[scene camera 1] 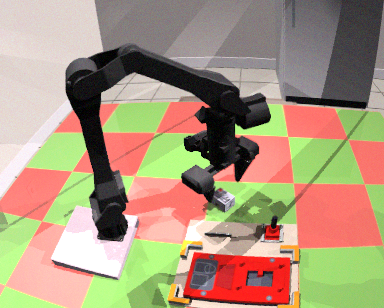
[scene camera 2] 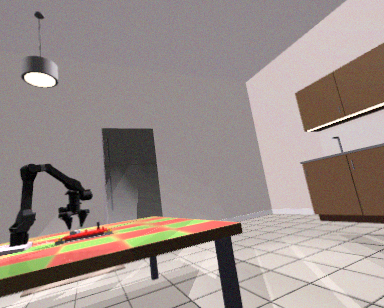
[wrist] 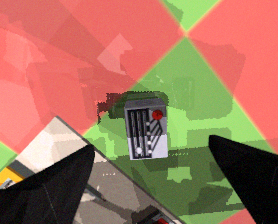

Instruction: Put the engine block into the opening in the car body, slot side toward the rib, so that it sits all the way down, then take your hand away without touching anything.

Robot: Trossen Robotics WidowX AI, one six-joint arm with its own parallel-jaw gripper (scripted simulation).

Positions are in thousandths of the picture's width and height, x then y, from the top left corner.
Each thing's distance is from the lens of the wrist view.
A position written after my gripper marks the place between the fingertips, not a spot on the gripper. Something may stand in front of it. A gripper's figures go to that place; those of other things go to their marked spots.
my gripper (wrist: 541, 650): 12 cm
engine block (wrist: 527, 538): 12 cm
